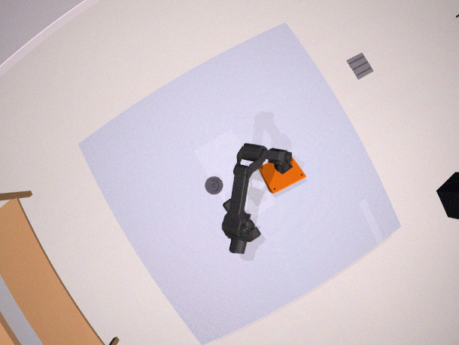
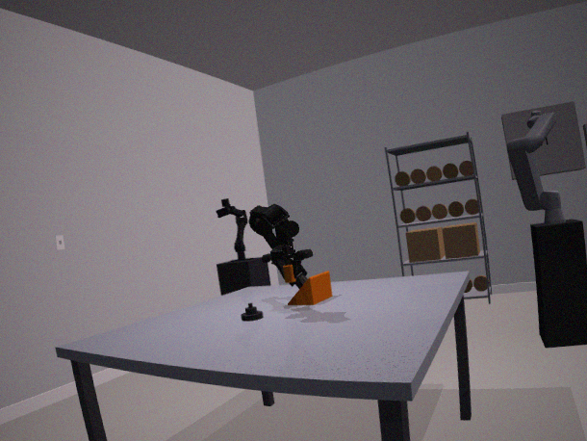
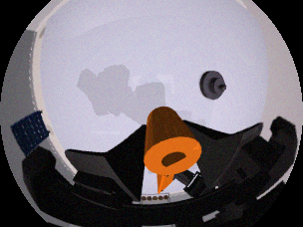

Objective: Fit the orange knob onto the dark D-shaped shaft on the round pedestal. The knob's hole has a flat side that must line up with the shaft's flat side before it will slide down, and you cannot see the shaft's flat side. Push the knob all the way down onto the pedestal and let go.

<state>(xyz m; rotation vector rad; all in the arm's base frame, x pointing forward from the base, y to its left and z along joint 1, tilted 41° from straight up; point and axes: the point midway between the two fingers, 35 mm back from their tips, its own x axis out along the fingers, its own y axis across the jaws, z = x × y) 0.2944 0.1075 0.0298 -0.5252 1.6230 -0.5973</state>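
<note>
Right now my gripper tip is 17 cm to the left of the dark round pedestal, 11 cm above it and 3 cm short of it. Round my gripper tip: orange knob 2 cm above.
</note>
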